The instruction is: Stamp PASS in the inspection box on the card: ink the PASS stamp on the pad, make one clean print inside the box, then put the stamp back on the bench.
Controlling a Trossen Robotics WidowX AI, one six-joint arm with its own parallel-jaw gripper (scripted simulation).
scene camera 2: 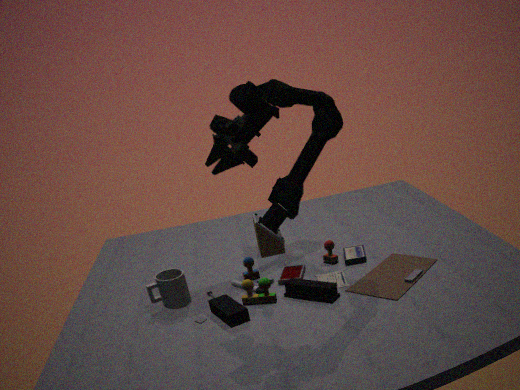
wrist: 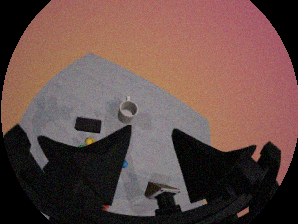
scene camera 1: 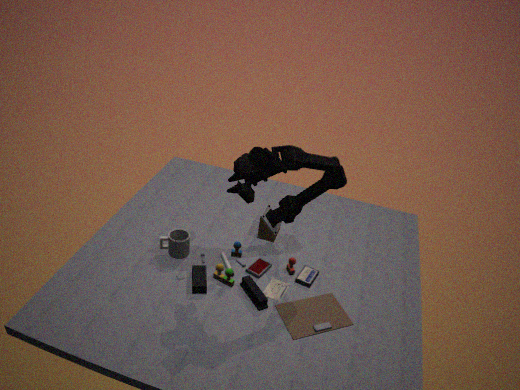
Note:
In view: my gripper (scene camera 2: 209, 169), a mug (scene camera 2: 174, 293) and a brown board (scene camera 2: 392, 278).
The brown board shows as well in scene camera 1 (scene camera 1: 305, 317). My gripper shows as well in the wrist view (wrist: 152, 130) and in scene camera 1 (scene camera 1: 227, 186). The wrist view does not show the brown board, which is hidden by my gripper.

